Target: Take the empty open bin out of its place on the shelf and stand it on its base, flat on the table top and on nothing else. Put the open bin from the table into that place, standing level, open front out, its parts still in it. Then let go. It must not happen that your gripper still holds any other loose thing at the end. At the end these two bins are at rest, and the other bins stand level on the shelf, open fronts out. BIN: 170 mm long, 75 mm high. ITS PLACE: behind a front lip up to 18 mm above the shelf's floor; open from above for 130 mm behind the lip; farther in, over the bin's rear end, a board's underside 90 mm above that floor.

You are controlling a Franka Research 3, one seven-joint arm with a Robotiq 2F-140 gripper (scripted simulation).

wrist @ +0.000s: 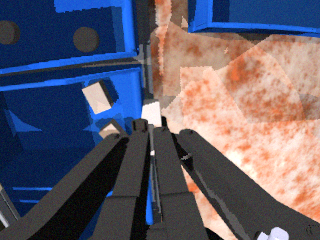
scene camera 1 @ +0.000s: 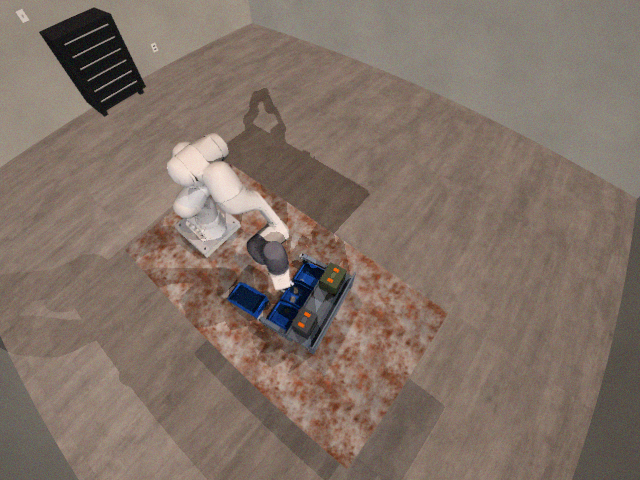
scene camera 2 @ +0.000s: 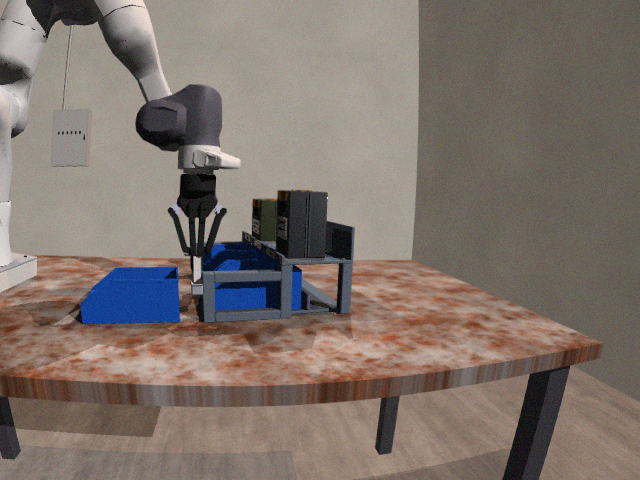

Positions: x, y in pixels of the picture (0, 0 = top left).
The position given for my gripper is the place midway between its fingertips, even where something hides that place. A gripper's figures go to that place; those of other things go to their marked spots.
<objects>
My gripper point(scene camera 2: 197, 285) is 85 cm from the lens. A green box point(scene camera 2: 264, 212): 92 cm from the lens. A dark box point(scene camera 2: 301, 215) is 70 cm from the lens. The marked spots on the green box and the dark box are 22 cm apart.
</objects>
